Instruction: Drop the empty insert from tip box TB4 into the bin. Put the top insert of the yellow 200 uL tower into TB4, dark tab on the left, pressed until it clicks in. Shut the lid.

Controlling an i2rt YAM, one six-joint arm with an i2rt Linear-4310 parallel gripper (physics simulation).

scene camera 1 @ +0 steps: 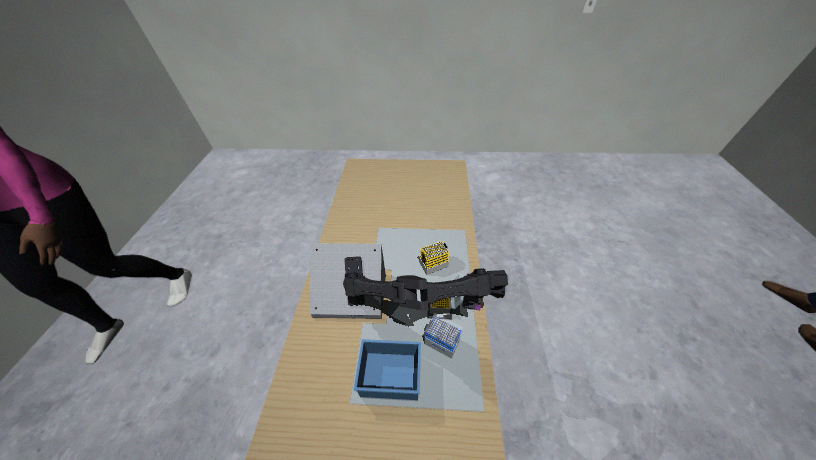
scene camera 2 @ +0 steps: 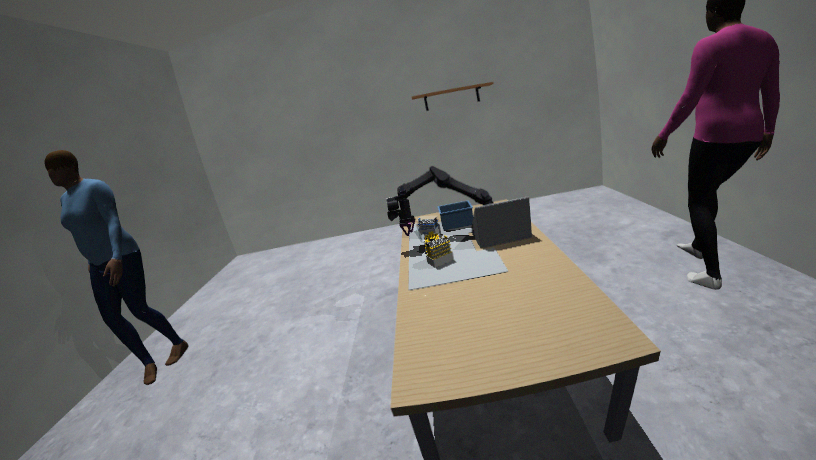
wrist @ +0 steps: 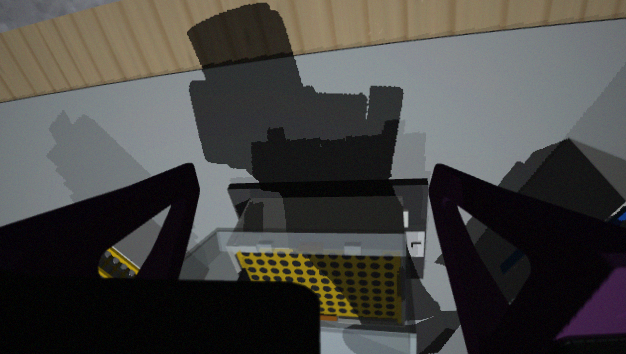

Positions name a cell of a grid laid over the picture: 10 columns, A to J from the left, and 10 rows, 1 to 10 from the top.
Labels:
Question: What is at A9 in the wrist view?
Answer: My gripper.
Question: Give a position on a clear lid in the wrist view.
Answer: F8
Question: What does my gripper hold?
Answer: Nothing.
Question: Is my gripper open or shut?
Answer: Open.

